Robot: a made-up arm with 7 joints. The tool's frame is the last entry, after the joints. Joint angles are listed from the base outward. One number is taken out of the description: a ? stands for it. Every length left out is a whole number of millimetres.
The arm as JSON. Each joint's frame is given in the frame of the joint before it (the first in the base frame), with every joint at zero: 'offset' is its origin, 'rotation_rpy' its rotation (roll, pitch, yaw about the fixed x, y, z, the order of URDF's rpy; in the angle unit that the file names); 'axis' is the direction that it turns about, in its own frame. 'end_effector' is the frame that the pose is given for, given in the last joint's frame.
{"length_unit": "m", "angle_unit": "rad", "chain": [
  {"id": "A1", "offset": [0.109, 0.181, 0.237], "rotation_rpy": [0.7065, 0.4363, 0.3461], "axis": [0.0, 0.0, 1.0]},
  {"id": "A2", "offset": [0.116, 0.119, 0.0], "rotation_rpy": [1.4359, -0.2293, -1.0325], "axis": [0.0, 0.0, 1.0]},
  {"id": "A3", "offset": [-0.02, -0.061, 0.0], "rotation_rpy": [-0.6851, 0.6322, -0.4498], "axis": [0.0, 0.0, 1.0]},
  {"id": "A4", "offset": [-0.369, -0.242, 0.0], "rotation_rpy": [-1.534, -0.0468, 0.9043], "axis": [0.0, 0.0, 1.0]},
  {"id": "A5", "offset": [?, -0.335, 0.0], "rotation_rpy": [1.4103, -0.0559, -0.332], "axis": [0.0, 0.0, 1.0]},
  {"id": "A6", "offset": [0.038, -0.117, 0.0], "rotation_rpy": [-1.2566, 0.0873, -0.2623], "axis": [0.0, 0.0, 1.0]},
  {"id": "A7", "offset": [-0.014, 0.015, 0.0], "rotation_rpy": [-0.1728, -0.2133, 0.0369], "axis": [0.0, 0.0, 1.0]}
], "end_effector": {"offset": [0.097, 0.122, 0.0], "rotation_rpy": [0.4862, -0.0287, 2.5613]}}
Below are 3 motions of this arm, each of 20 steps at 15 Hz.
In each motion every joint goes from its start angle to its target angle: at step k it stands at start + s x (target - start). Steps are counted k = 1, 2, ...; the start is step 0. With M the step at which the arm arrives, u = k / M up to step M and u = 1 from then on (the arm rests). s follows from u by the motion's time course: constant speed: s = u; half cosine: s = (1 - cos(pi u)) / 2; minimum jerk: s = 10 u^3 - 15 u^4 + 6 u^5.
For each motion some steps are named. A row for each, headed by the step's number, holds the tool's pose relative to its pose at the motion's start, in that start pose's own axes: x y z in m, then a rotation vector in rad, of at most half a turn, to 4 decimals.
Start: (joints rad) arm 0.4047 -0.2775 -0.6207 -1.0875 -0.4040 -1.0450 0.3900
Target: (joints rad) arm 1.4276 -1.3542 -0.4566 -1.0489 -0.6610 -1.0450 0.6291
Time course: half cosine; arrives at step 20
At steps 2, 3, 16, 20:
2: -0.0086 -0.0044 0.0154 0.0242 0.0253 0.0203
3: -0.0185 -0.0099 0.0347 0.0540 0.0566 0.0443
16: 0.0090 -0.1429 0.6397 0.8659 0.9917 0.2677
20: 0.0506 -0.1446 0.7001 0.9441 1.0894 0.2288

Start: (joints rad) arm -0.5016 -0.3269 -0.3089 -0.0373 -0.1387 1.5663 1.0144
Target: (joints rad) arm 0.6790 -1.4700 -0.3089 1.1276 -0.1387 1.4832 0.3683
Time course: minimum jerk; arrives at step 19
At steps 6, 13, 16, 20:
6: 0.1702 0.1644 -0.0056 -0.2350 0.2377 0.1586
13: 0.2310 0.6843 -0.3314 -1.1186 0.7865 0.8692
16: 0.1490 0.7290 -0.4026 -1.3426 0.8618 1.0560
20: 0.1313 0.7332 -0.4138 -1.3874 0.8742 1.0925

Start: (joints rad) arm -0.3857 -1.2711 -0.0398 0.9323 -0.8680 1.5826 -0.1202
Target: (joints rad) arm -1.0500 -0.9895 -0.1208 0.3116 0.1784 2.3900 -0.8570
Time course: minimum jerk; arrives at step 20
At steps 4, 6, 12, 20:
4: -0.0077 -0.0141 -0.0152 0.0237 0.0734 -0.0484
6: -0.0258 -0.0395 -0.0418 0.0736 0.2006 -0.1373
12: -0.1845 -0.1439 -0.1403 0.4388 0.6774 -0.6089
20: -0.3216 -0.1768 -0.1613 0.7318 0.7982 -0.9363

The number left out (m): -0.188
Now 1 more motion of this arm.
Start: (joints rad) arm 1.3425 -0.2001 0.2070 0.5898 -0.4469 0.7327 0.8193
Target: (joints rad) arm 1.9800 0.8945 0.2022 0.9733 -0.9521 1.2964 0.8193
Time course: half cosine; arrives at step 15
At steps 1, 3, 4, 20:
1: 0.0039 0.0042 -0.0037 0.0075 0.0015 0.0163
3: 0.0318 0.0386 -0.0306 0.0664 0.0093 0.1401
4: 0.0513 0.0694 -0.0506 0.1160 0.0111 0.2389
20: 0.0884 0.4013 -0.1063 0.7623 -0.2744 1.0215

